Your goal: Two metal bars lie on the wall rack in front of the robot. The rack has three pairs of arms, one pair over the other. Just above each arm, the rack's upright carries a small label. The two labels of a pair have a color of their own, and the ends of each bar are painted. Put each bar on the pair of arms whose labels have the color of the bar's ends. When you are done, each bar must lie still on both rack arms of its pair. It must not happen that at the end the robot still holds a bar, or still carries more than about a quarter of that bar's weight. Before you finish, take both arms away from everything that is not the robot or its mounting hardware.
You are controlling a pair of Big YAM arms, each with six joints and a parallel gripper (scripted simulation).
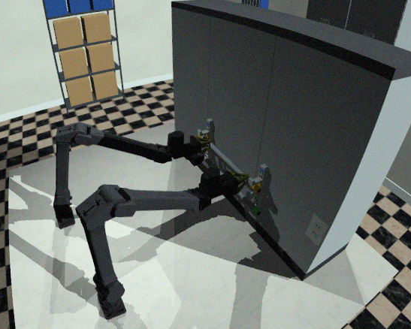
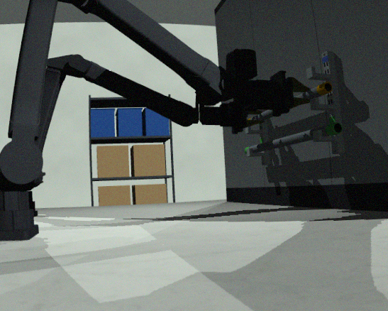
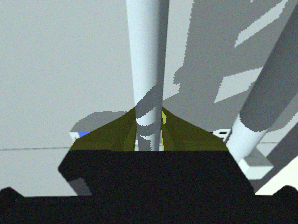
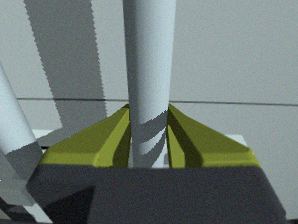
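Right now the orange-ended bar is 2 cm behind my left hand and 15 cm to the right of it. The rest, counted from my left hand: green-ended bar: 4 cm behind, 16 cm to the right, 10 cm below; then grey cabinet wall: 17 cm ahead, 14 cm to the right, 17 cm above; then wall outlet: 6 cm behind, 66 cm to the right, 2 cm above.
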